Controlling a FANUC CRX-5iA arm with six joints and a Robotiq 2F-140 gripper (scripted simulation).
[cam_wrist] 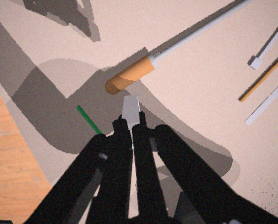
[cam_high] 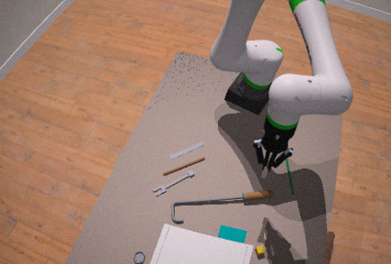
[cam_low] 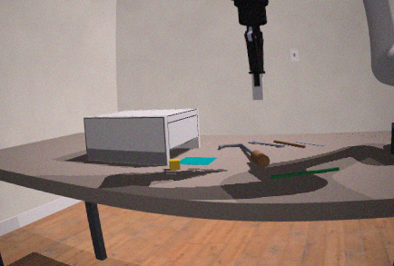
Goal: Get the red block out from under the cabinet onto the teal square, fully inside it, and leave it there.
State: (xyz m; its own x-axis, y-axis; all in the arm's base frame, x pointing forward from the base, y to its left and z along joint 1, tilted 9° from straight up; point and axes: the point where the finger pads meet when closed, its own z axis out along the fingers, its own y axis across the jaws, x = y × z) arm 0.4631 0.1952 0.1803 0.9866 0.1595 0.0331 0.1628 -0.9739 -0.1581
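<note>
Now: the long-handled tool 10 cm ahead of my hand, 9 cm to the right of it and 19 cm below it. The rest, counted from my hand: teal square (20 cm ahead, 1 cm to the right, 20 cm below); then yellow block (20 cm ahead, 10 cm to the left, 19 cm below); then thin green stick (15 cm behind, 8 cm to the left, 20 cm below).
</note>
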